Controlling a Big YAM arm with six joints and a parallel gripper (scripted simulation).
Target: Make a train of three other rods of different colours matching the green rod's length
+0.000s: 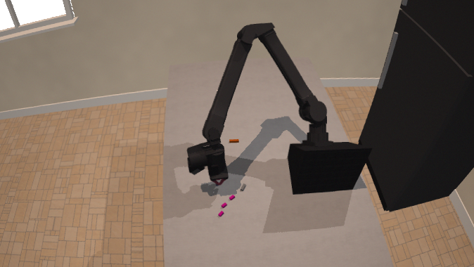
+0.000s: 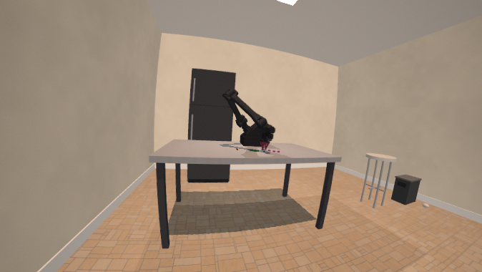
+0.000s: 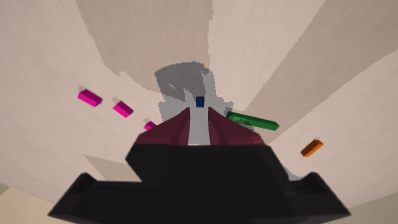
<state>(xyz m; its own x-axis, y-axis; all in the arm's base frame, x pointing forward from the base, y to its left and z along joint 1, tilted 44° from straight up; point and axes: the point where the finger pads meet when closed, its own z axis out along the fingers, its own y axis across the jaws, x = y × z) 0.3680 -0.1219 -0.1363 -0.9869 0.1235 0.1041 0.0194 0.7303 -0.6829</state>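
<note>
Now: hand 1 cm short of the blue rod and 2 cm above it. The rest, counted from my hand: green rod 3 cm behind, 8 cm to the right, 2 cm below; then orange rod 10 cm behind, 21 cm to the right, 2 cm below; then grey rod 9 cm behind, 3 cm to the left, 2 cm below.
</note>
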